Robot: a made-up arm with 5 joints. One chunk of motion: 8 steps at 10 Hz.
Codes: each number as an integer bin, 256 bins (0 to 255) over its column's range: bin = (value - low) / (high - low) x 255, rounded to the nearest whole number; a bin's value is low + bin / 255 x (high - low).
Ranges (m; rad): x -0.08..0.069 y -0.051..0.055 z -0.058..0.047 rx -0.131..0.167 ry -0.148..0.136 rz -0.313..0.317
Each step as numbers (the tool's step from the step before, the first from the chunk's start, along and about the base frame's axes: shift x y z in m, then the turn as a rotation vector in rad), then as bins.
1 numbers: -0.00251 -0.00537 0.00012 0.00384 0.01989 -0.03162
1 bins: 133 110 141 115 151 114
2 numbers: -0.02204 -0.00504 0.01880 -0.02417 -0.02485 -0.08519
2 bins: 99 111 187 91 111 92
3 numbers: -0.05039 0.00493 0.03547 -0.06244 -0.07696 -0.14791
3 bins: 51 135 227 59 64 67
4 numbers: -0.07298 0.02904 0.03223 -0.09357 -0.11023 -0.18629
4 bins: 12 193 219 32 34 51
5 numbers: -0.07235 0.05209 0.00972 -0.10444 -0.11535 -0.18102
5 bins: 13 248 164 23 29 53
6 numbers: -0.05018 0.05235 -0.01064 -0.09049 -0.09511 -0.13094
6 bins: 51 249 115 35 47 74
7 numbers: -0.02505 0.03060 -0.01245 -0.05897 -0.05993 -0.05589
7 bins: 94 196 111 62 79 104
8 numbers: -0.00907 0.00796 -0.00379 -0.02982 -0.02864 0.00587
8 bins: 121 142 132 87 107 129
